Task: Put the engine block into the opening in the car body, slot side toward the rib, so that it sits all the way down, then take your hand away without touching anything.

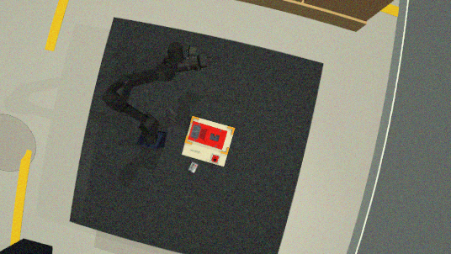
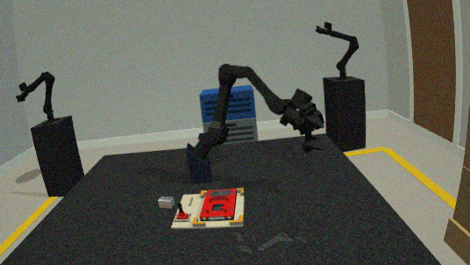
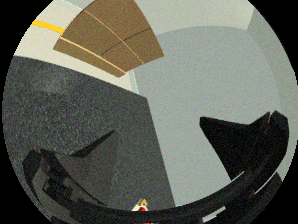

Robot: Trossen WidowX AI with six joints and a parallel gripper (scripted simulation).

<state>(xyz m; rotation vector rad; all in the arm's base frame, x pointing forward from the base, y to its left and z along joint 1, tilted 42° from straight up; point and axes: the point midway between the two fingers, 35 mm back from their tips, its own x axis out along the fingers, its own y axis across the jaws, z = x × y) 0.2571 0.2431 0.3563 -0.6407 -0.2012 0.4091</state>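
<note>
My gripper tip is 56 cm to the left of the engine block, 19 cm above it and 6 cm past it.
</note>
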